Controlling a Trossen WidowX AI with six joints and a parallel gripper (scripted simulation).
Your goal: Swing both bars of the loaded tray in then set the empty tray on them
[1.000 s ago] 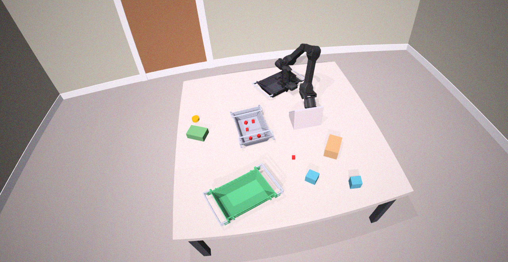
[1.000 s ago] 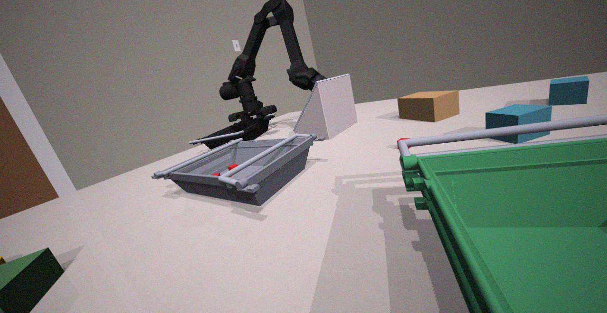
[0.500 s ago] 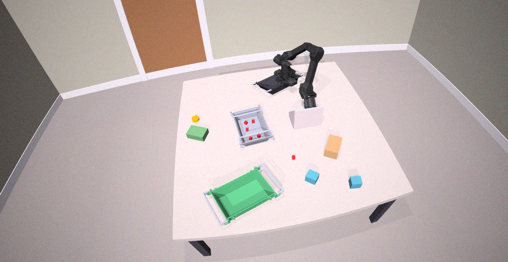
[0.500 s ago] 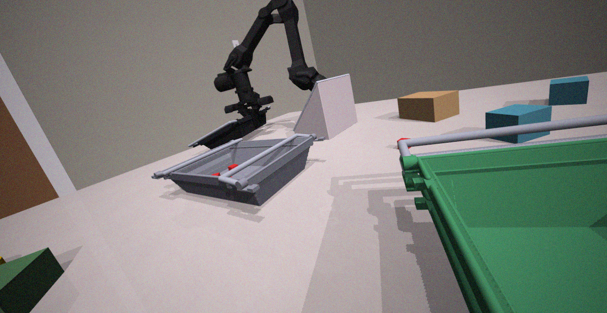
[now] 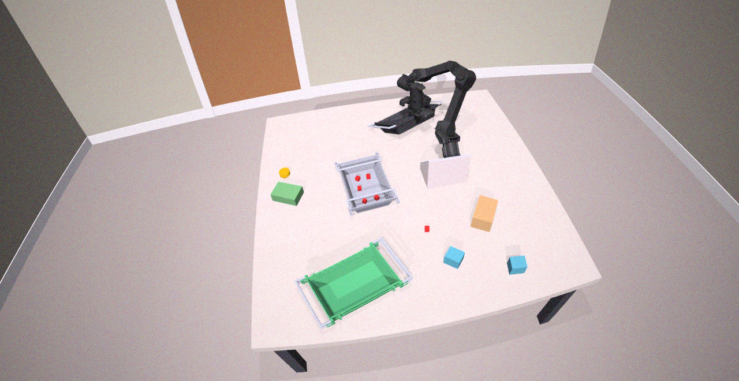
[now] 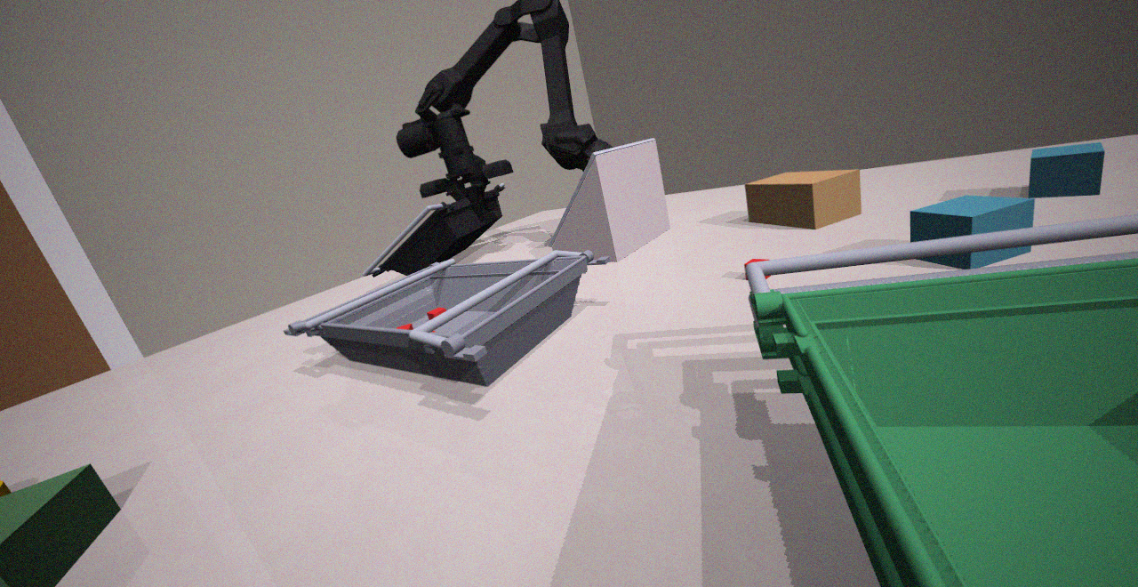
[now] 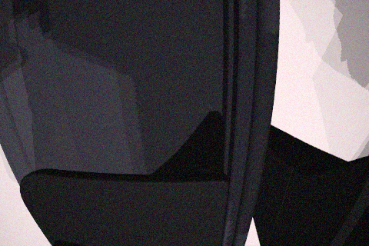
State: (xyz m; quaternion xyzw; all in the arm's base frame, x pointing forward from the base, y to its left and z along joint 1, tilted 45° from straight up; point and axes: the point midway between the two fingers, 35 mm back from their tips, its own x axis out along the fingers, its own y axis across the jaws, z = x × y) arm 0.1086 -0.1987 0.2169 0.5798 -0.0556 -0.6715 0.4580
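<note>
Right now the black tray is 40 mm ahead of my gripper tip and 70 mm to the right of it. Round my gripper tip: orange block 200 mm behind, 540 mm to the left, 50 mm below; then red block 30 mm ahead, 570 mm to the left, 70 mm below; then yellow disc 630 mm ahead, 200 mm to the left, 70 mm below.
</note>
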